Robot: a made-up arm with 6 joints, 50 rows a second.
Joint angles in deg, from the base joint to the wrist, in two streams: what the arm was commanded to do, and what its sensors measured. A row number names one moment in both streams.
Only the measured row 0 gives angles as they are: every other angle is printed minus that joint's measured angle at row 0.
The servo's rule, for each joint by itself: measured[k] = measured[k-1] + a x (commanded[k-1-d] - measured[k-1]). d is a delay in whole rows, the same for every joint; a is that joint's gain. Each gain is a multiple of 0.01, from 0.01 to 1. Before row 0 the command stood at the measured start. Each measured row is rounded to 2 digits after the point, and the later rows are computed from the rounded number. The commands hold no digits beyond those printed.
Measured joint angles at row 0:
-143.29 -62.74 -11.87 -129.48 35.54 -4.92
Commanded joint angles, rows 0 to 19:
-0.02 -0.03 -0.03 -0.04 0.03 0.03
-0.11 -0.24 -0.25 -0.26 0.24 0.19
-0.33 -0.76 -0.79 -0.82 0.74 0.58
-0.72 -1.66 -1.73 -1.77 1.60 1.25
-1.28 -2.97 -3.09 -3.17 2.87 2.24
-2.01 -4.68 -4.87 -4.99 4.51 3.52
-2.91 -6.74 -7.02 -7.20 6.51 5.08
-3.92 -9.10 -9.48 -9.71 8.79 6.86
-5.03 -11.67 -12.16 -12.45 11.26 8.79
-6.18 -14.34 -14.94 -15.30 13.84 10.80
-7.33 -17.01 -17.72 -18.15 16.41 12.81
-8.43 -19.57 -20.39 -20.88 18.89 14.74
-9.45 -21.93 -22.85 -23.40 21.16 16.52
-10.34 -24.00 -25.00 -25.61 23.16 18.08
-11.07 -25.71 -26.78 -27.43 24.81 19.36
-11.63 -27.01 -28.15 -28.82 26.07 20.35
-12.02 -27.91 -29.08 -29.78 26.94 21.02
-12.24 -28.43 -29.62 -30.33 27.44 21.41
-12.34 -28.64 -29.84 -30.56 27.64 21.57
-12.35 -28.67 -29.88 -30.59 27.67 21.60
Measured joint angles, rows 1 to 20:
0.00 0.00 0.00 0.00 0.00 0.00
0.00 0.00 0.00 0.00 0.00 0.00
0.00 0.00 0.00 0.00 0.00 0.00
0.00 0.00 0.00 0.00 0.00 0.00
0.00 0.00 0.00 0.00 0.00 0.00
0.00 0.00 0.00 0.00 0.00 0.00
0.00 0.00 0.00 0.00 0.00 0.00
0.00 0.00 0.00 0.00 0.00 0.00
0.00 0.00 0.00 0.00 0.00 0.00
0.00 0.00 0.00 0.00 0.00 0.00
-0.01 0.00 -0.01 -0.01 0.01 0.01
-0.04 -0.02 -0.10 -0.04 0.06 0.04
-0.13 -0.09 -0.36 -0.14 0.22 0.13
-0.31 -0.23 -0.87 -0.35 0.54 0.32
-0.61 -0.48 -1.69 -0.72 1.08 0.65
-1.04 -0.86 -2.87 -1.28 1.87 1.14
-1.62 -1.39 -4.41 -2.05 2.94 1.81
-2.33 -2.08 -6.29 -3.05 4.29 2.67
-3.17 -2.94 -8.46 -4.27 5.89 3.71
-4.10 -3.97 -10.86 -5.70 7.72 4.92
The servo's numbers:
d 10
a 0.31 0.09 0.37 0.13 0.23 0.17

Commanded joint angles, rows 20 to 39:
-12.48 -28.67 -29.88 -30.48 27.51 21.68
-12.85 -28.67 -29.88 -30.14 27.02 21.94
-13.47 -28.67 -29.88 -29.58 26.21 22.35
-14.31 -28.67 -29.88 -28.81 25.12 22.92
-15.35 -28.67 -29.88 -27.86 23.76 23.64
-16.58 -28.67 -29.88 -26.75 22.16 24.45
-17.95 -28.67 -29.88 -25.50 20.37 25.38
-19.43 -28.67 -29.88 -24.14 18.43 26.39
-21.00 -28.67 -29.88 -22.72 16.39 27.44
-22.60 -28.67 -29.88 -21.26 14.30 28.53
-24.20 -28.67 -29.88 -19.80 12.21 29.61
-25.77 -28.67 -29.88 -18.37 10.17 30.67
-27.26 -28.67 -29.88 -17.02 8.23 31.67
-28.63 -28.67 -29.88 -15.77 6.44 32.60
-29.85 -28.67 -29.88 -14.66 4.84 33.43
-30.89 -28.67 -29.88 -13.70 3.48 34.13
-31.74 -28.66 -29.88 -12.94 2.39 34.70
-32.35 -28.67 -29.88 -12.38 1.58 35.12
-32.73 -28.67 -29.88 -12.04 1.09 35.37
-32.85 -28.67 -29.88 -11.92 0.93 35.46
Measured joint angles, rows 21 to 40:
-5.10 -5.14 -13.40 -7.32 9.72 6.26
-6.13 -6.44 -15.99 -9.08 11.83 7.70
-7.16 -7.83 -18.53 -10.94 13.98 9.20
-8.15 -9.29 -20.92 -12.85 16.09 10.71
-9.06 -10.77 -23.09 -14.75 18.10 12.18
-9.86 -12.23 -24.96 -16.58 19.93 13.57
-10.53 -13.64 -26.48 -18.30 21.54 14.84
-11.06 -14.97 -27.64 -19.86 22.90 15.96
-11.46 -16.20 -28.45 -21.25 23.99 16.91
-11.74 -17.32 -28.98 -22.46 24.84 17.71
-11.97 -18.34 -29.31 -23.50 25.45 18.38
-12.24 -19.27 -29.52 -24.36 25.81 18.99
-12.62 -20.12 -29.65 -25.04 25.90 19.56
-13.14 -20.89 -29.74 -25.53 25.72 20.13
-13.83 -21.59 -29.79 -25.83 25.27 20.73
-14.68 -22.23 -29.82 -25.95 24.55 21.36
-15.69 -22.81 -29.84 -25.89 23.59 22.04
-16.85 -23.34 -29.85 -25.66 22.40 22.78
-18.14 -23.82 -29.86 -25.28 21.02 23.57
-19.52 -24.26 -29.87 -24.76 19.47 24.41

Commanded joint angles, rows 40 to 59:
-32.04 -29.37 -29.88 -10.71 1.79 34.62
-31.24 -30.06 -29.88 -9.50 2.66 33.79
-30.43 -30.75 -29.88 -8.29 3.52 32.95
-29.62 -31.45 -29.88 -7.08 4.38 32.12
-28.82 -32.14 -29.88 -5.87 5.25 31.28
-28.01 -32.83 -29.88 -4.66 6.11 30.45
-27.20 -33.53 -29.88 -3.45 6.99 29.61
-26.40 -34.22 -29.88 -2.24 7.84 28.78
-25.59 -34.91 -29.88 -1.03 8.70 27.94
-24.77 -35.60 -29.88 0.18 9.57 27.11
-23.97 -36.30 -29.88 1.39 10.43 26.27
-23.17 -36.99 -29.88 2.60 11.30 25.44
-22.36 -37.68 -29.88 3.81 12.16 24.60
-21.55 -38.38 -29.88 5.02 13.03 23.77
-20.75 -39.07 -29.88 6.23 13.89 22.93
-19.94 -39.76 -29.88 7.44 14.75 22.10
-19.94 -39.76 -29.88 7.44 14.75 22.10
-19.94 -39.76 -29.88 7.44 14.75 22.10
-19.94 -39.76 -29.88 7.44 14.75 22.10
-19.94 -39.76 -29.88 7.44 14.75 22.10
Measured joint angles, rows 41 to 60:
-20.97 -24.66 -29.87 -24.12 17.80 25.29
-22.46 -25.02 -29.87 -23.37 16.05 26.20
-23.95 -25.35 -29.87 -22.54 14.25 27.13
-25.40 -25.65 -29.87 -21.66 12.45 28.06
-26.78 -25.92 -29.87 -20.75 10.70 28.97
-28.05 -26.17 -29.87 -19.83 9.04 29.85
-29.19 -26.39 -29.87 -18.93 7.51 30.67
-30.17 -26.60 -29.87 -18.08 6.15 31.43
-30.96 -26.79 -29.87 -17.29 4.99 32.10
-31.55 -26.96 -29.87 -16.59 4.06 32.67
-31.70 -27.18 -29.87 -15.83 3.54 33.00
-31.56 -27.44 -29.87 -15.01 3.34 33.13
-31.21 -27.74 -29.87 -14.14 3.38 33.10
-30.72 -28.07 -29.87 -13.22 3.61 32.93
-30.13 -28.44 -29.87 -12.26 3.99 32.65
-29.47 -28.84 -29.87 -11.27 4.48 32.28
-28.77 -29.26 -29.87 -10.25 5.06 31.83
-28.04 -29.71 -29.87 -9.21 5.70 31.31
-27.28 -30.18 -29.87 -8.15 6.39 30.74
-26.50 -30.67 -29.87 -7.07 7.12 30.12

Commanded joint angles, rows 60 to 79:
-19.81 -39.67 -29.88 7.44 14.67 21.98
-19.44 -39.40 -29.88 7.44 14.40 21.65
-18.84 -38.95 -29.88 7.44 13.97 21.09
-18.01 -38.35 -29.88 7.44 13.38 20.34
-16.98 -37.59 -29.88 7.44 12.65 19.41
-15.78 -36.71 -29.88 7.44 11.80 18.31
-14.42 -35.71 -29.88 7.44 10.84 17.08
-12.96 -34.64 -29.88 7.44 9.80 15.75
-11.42 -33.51 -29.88 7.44 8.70 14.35
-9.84 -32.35 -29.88 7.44 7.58 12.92
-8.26 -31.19 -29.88 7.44 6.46 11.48
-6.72 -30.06 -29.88 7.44 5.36 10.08
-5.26 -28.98 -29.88 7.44 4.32 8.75
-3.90 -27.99 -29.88 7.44 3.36 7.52
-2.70 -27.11 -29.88 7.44 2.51 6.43
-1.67 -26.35 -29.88 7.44 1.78 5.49
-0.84 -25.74 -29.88 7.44 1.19 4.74
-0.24 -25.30 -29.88 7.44 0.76 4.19
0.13 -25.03 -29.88 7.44 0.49 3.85
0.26 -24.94 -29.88 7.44 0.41 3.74
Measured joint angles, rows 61 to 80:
-25.72 -31.18 -29.87 -5.97 7.88 29.47
-24.93 -31.70 -29.87 -4.86 8.67 28.78
-24.13 -32.24 -29.87 -3.73 9.47 28.07
-23.33 -32.79 -29.87 -2.59 10.29 27.34
-22.53 -33.36 -29.87 -1.44 11.12 26.59
-21.73 -33.94 -29.87 -0.29 11.95 25.83
-21.18 -34.46 -29.87 0.71 12.59 25.20
-20.80 -34.94 -29.87 1.58 13.09 24.67
-20.53 -35.37 -29.87 2.34 13.47 24.23
-20.35 -35.77 -29.87 3.00 13.76 23.87
-20.18 -36.12 -29.87 3.58 13.97 23.55
-19.95 -36.42 -29.87 4.08 14.07 23.23
-19.61 -36.65 -29.87 4.52 14.05 22.87
-19.11 -36.80 -29.87 4.90 13.90 22.44
-18.45 -36.87 -29.87 5.23 13.61 21.92
-17.62 -36.86 -29.87 5.52 13.19 21.31
-16.63 -36.76 -29.87 5.77 12.65 20.59
-15.49 -36.57 -29.87 5.99 11.99 19.77
-14.23 -36.29 -29.87 6.18 11.23 18.85
-12.87 -35.94 -29.87 6.34 10.39 17.84

